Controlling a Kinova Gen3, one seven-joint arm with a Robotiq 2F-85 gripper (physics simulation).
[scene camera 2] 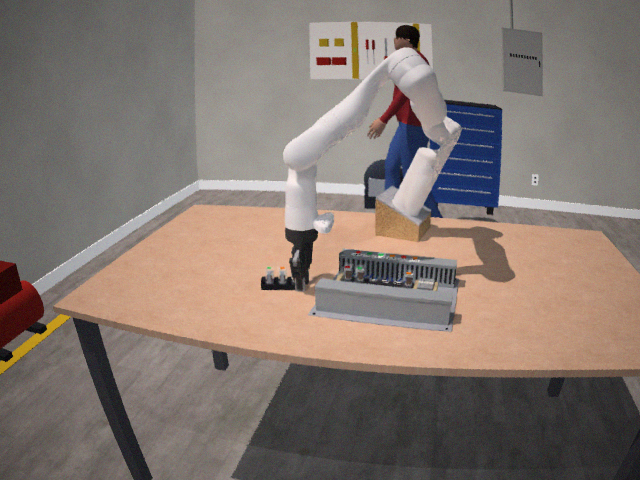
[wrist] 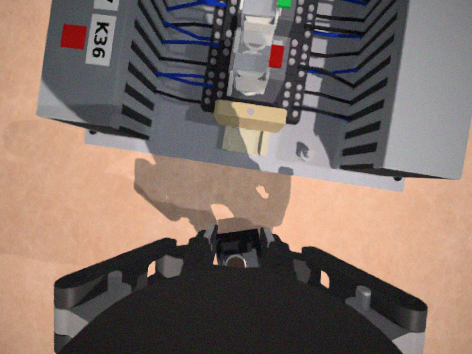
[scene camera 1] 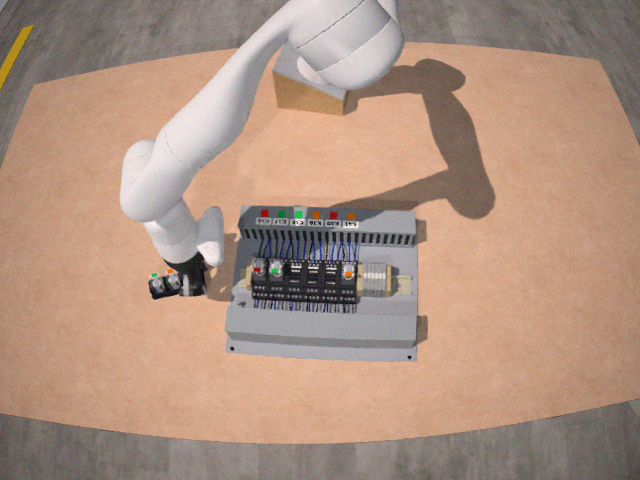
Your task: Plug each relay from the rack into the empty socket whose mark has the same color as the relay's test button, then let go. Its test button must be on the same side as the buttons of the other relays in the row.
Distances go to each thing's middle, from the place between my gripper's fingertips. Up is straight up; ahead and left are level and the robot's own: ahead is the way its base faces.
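Scene:
The grey panel [scene camera 1: 404, 261] is 220 mm to the left of my hand and 40 mm ahead of it. Then I consider the black rack [wrist: 237, 242]: my gripper is 50 mm to the left of it and 10 mm below it. Going by their middles, the black rack is the nearest to my gripper of the things named here.

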